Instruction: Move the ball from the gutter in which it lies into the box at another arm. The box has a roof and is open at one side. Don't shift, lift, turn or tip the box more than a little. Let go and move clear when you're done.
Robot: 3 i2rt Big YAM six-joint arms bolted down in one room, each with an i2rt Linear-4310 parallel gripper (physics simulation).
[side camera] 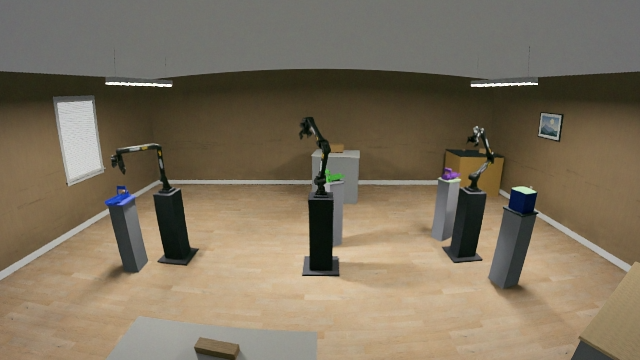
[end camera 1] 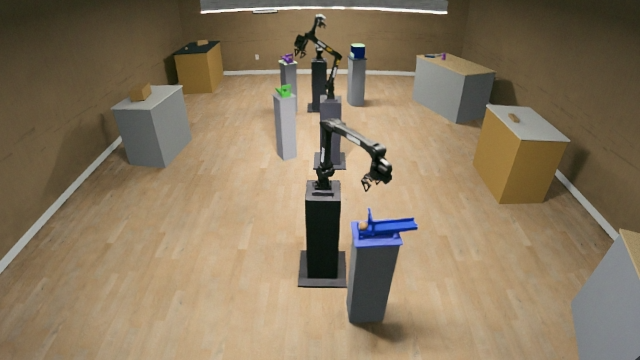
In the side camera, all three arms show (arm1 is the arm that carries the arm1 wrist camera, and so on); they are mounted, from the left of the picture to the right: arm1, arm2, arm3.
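Observation:
An orange-brown ball (end camera 1: 363,226) lies at the left end of the blue gutter (end camera 1: 395,225) (side camera: 119,200) on a grey pedestal. In the side camera the ball cannot be made out. A dark blue box (end camera 1: 357,51) (side camera: 522,201) with a pale green roof stands upright on a pedestal near arm3; its open side cannot be made out. Arm1's gripper (side camera: 120,169) hangs above the blue gutter. In the end camera, the nearest arm's gripper (end camera 1: 372,185) is open above the gutter. The middle arm's gripper (end camera 1: 299,53) is open and raised. Arm2's gripper (side camera: 303,135) and arm3's gripper (side camera: 471,142) are raised.
A green fixture (end camera 1: 284,91) (side camera: 334,176) and a purple fixture (end camera 1: 287,58) (side camera: 450,173) stand on pedestals. A grey cabinet (end camera 1: 175,135) and a yellow cabinet (end camera 1: 525,172) stand along the walls. A wooden block (side camera: 217,347) lies on the front table.

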